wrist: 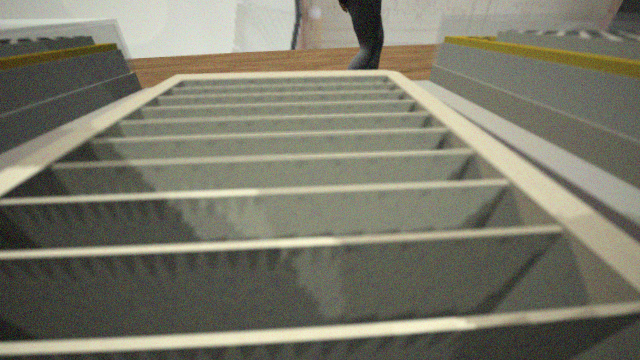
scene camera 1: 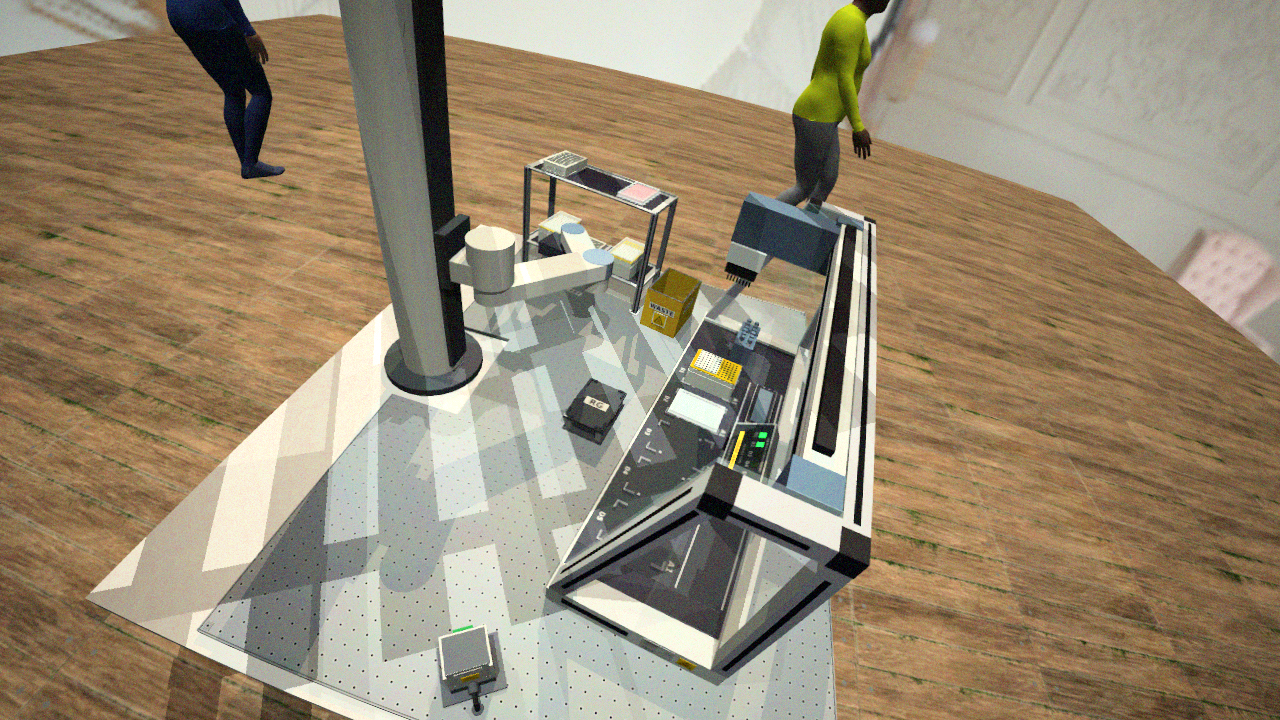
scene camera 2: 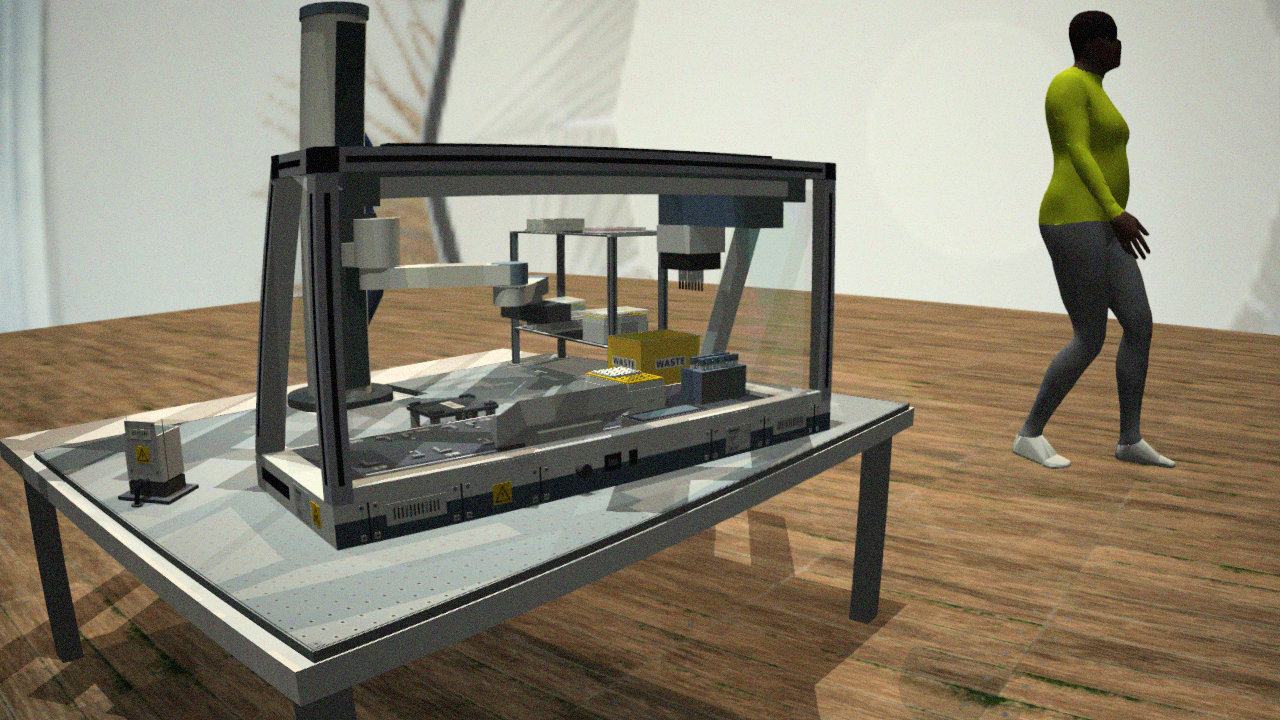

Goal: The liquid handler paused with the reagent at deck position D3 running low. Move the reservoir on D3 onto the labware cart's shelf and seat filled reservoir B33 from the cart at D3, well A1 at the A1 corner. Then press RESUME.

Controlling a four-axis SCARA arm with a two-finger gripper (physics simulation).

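Places are measured from the arm's base along level axes (x right, y back, z down), in millimetres.
Where they show: gripper, fingertip midpoint: [wrist: 291, 106] [scene camera 1: 596, 242]; arm's base at its link origin: [scene camera 1: 435, 361].
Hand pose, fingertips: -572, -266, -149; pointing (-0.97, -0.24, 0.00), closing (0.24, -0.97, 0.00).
Observation:
Each offset is from my fingertips to the top centre of the thing, as dx, dy, dz. "pt": to the spot under its first point.
My gripper [scene camera 1: 551, 243] [scene camera 2: 537, 310] is shut on a pale reservoir @[+68, +16, -16] [wrist: 300, 170] with a row of cross walls, whose inside looks grey with no coloured liquid visible. It is at the cart's lower shelf level, between two grey labware pieces with yellow edges, left [wrist: 60, 67] and right [wrist: 540, 85] in the wrist view. Whether the held reservoir touches the shelf is hidden. Two pale boxes @[-14, +134, -37] [scene camera 1: 559, 222] @[+46, -118, -34] [scene camera 1: 628, 255] show on the lower shelf of the cart @[pt +5, -218, -94] [scene camera 1: 665, 234] [scene camera 2: 612, 268]; I cannot tell which is B33. Deck position D3 [scene camera 1: 673, 440] holds no labware.
A white plate @[+543, -433, +71] [scene camera 1: 698, 407] and yellow tip rack @[+421, -456, +21] [scene camera 1: 714, 367] stand on the framed deck. A yellow WASTE bin @[+124, -292, +1] [scene camera 1: 668, 304] [scene camera 2: 675, 349] stands beside the cart. A black RG stand [scene camera 1: 595, 407], a small box @[+1203, -154, +9] [scene camera 1: 467, 658] and the arm column [scene camera 1: 416, 268] are on the table.

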